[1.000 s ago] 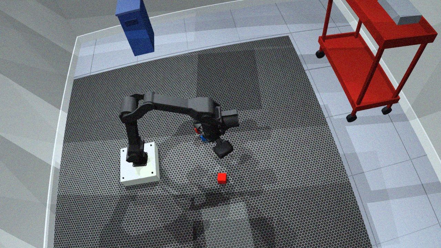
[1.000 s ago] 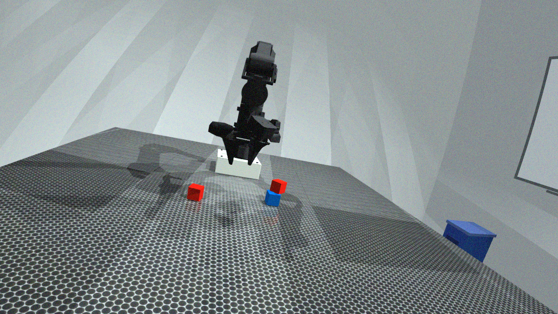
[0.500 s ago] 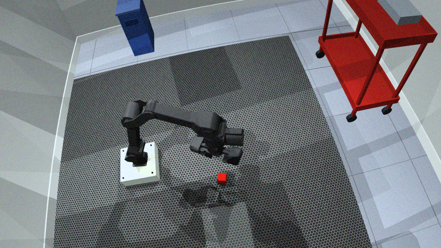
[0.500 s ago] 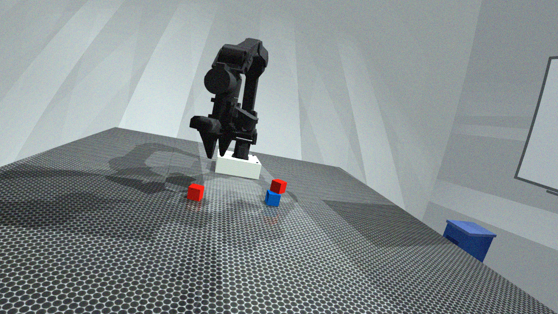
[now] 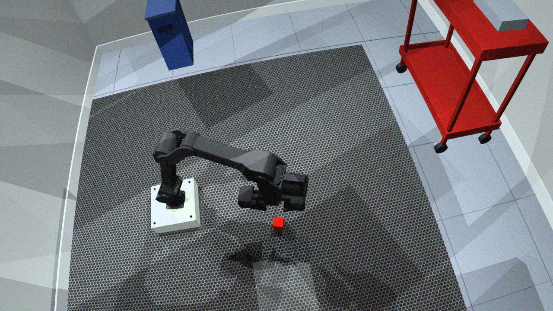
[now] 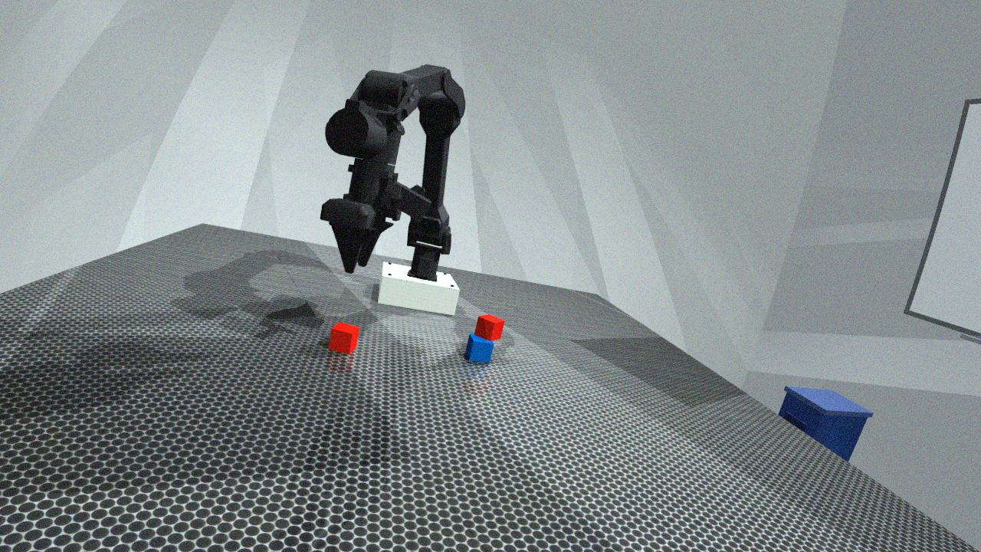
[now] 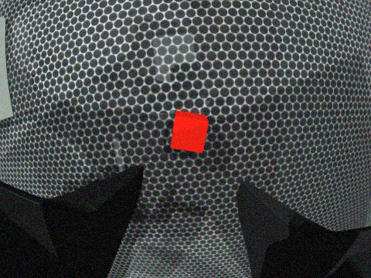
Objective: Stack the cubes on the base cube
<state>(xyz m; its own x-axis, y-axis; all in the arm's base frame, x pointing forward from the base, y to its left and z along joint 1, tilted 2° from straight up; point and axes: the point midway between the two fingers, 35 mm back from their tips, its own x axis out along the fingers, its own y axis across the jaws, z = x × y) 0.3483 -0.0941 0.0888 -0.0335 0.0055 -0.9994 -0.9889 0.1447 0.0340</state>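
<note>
Now: the blue base cube 70 mm behind my gripper tip, 210 mm to the left of it and 110 mm below it.
</note>
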